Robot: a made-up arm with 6 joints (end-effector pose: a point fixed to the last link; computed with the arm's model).
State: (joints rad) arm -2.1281 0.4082 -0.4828 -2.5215 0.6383 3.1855
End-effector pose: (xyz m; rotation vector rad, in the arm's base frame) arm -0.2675 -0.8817 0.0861 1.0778 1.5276 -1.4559
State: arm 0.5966 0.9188 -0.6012 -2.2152 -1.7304 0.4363
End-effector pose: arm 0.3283 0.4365 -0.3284 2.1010 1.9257 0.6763
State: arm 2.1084 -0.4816 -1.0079 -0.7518 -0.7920 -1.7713
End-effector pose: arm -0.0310 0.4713 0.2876 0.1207 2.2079 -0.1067
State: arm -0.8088 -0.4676 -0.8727 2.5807 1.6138 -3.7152
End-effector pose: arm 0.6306 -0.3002 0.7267 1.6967 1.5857 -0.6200
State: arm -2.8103 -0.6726 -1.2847 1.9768 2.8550 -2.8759
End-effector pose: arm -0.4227 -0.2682 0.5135 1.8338 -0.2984 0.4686
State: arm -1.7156 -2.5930 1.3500 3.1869 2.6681 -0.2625
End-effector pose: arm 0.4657 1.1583 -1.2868 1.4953 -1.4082 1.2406
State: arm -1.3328 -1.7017 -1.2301 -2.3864 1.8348 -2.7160
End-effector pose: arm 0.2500 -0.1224 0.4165 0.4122 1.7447 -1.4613
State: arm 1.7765 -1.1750 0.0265 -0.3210 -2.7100 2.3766
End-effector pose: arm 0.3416 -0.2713 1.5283 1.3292 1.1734 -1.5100
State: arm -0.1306 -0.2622 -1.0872 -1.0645 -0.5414 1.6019
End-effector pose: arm 0.2907 -0.1820 0.1074 -0.2148 0.9231 0.6033
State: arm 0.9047 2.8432 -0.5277 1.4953 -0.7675 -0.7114
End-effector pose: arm -0.5101 -0.6849 -0.6568 1.5764 -1.5639 -0.5913
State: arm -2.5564 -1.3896 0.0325 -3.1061 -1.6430 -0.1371
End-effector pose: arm 0.7403 0.1381 1.4407 0.1597 -0.0352 0.5539
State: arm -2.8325 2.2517 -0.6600 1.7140 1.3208 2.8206
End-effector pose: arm 0.2957 0.0504 -0.8569 -1.4123 0.6836 -0.8429
